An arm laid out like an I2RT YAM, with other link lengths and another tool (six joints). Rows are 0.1 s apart.
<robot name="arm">
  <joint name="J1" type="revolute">
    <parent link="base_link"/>
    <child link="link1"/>
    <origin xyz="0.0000 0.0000 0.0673"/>
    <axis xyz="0 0 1"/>
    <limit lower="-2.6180" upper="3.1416"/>
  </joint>
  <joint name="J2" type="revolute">
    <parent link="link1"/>
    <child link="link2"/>
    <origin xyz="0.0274 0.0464 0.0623"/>
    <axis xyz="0 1 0"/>
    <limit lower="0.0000" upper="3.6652"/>
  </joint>
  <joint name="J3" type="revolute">
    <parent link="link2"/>
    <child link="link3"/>
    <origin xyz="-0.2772 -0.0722 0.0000"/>
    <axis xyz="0 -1 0"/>
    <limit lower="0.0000" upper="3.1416"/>
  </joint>
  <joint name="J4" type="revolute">
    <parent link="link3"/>
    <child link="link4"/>
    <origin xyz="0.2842 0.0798 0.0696"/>
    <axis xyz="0 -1 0"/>
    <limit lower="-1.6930" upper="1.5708"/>
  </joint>
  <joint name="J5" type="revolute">
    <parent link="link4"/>
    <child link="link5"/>
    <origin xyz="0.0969 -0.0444 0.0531"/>
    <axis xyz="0 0 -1"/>
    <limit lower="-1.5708" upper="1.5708"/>
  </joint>
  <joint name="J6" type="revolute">
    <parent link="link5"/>
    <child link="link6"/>
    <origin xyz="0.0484 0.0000 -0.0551"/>
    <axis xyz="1 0 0"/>
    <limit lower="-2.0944" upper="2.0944"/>
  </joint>
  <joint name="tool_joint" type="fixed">
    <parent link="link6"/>
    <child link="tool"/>
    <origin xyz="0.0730 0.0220 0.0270" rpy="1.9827 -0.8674 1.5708"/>
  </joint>
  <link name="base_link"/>
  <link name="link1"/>
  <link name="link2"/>
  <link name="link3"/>
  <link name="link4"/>
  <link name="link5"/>
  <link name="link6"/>
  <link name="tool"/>
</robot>
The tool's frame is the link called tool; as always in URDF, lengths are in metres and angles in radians.
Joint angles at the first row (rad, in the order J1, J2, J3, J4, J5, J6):
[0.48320, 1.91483, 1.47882, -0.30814, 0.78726, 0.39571]
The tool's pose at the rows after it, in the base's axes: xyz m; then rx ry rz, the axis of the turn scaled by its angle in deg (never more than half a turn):
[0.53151 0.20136 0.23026 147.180 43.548 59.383]
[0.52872 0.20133 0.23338 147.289 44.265 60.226]
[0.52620 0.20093 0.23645 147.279 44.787 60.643]
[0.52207 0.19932 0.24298 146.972 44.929 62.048]
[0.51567 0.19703 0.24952 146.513 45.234 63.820]
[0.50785 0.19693 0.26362 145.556 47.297 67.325]
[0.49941 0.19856 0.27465 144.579 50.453 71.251]
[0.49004 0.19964 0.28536 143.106 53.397 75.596]
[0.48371 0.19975 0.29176 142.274 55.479 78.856]
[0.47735 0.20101 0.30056 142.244 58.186 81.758]
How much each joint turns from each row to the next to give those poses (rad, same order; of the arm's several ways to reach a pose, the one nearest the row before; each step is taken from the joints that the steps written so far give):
[0.00001, -0.02099, -0.02304, 0.00870, -0.00870, 0.00147]
[-0.00006, -0.01753, -0.01619, 0.01103, -0.01233, -0.00611]
[0.00005, -0.01458, -0.01060, 0.00340, -0.00691, -0.00548]
[-0.00020, -0.02663, -0.02163, 0.01566, -0.00480, -0.00602]
[0.00019, -0.03662, -0.03644, 0.02661, -0.00646, -0.00910]
[0.00001, -0.05440, -0.04377, 0.04649, -0.02864, -0.03037]
[0.00001, -0.05366, -0.05257, 0.05917, -0.04473, -0.03372]
[-0.00001, -0.05464, -0.05736, 0.06668, -0.04313, -0.03173]
[-0.00279, -0.03658, -0.03987, 0.04518, -0.03800, -0.01570]
[-0.00335, -0.03557, -0.01998, 0.01160, -0.05130, -0.00507]

